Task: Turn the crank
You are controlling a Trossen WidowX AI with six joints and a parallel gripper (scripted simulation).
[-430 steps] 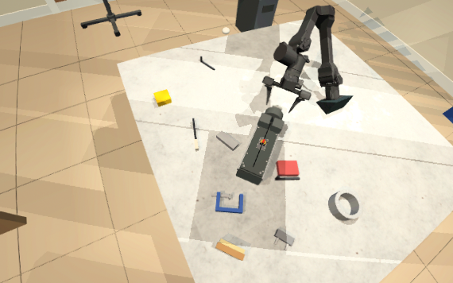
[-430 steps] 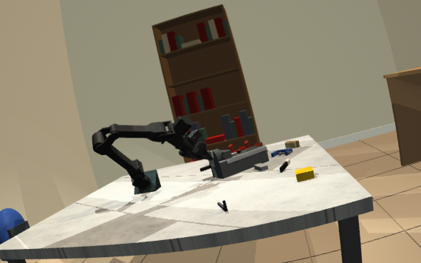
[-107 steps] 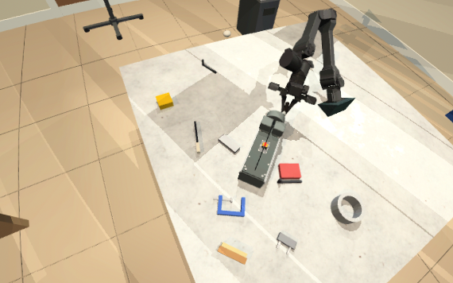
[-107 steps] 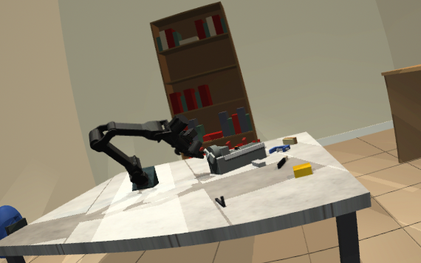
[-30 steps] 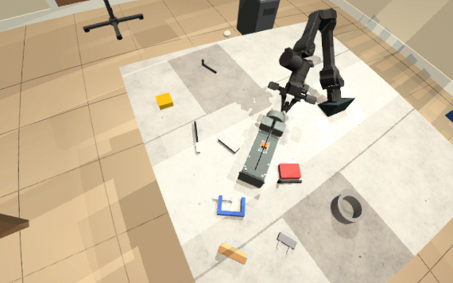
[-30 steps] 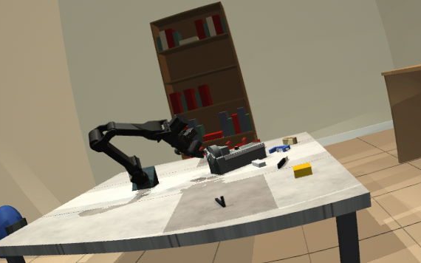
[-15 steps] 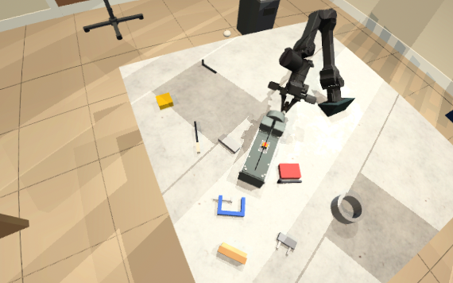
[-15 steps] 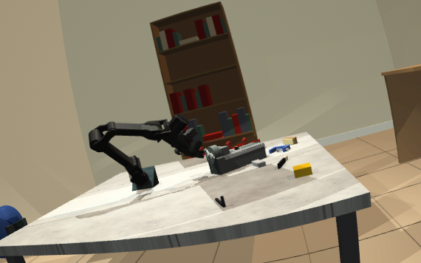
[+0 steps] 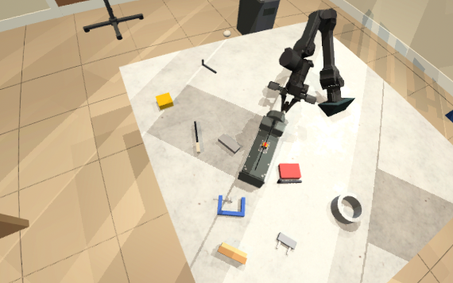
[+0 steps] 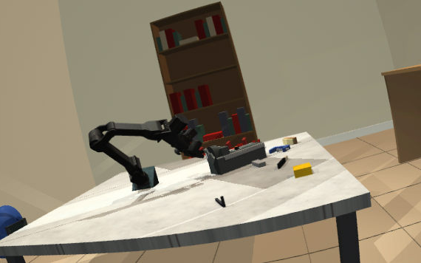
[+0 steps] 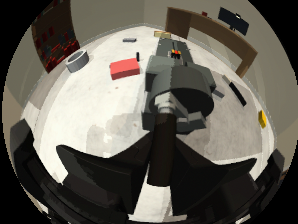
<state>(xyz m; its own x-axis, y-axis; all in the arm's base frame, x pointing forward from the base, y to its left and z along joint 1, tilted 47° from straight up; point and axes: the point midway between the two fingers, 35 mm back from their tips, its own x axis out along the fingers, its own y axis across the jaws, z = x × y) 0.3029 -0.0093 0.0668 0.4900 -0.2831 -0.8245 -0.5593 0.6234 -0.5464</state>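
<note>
Now: the crank handle 20 mm above my gripper tip, 10 mm to the right of it and 10 mm behind it. From my gripper tip the other things lie so: grey block 230 mm ahead, 80 mm below, 30 mm to the right; then red pointer 150 mm ahead, 80 mm to the left; then red block 190 mm to the left, 100 mm ahead, 80 mm below.
</note>
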